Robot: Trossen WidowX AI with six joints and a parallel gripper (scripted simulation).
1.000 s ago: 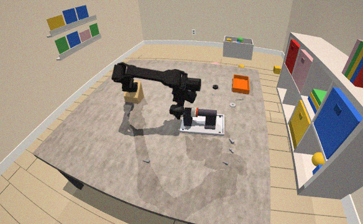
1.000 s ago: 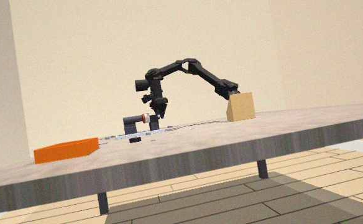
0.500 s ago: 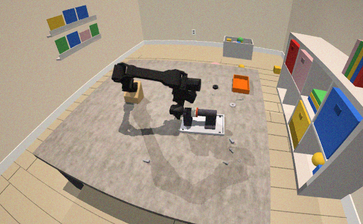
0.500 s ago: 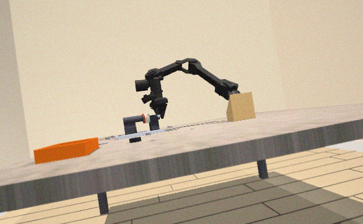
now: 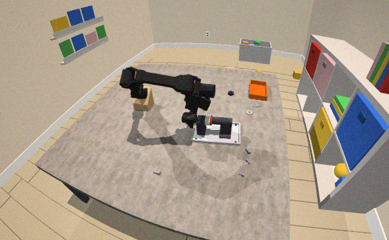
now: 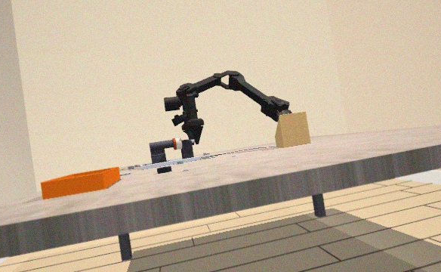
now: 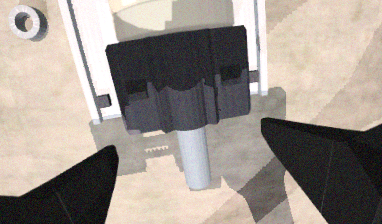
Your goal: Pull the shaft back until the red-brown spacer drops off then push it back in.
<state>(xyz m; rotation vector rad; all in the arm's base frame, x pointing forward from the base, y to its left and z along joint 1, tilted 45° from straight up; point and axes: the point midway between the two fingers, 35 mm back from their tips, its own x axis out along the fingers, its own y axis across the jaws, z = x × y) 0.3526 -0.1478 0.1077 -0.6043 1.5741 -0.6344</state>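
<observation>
The shaft lies 70 mm ahead of my gripper tip and 20 mm above it. The rest, counted from my gripper tip: black disc: 380 mm to the left, 170 mm ahead, 60 mm below; red-brown spacer: 90 mm ahead, 20 mm above; orange tray: 440 mm to the left, 360 mm ahead, 50 mm below.
</observation>
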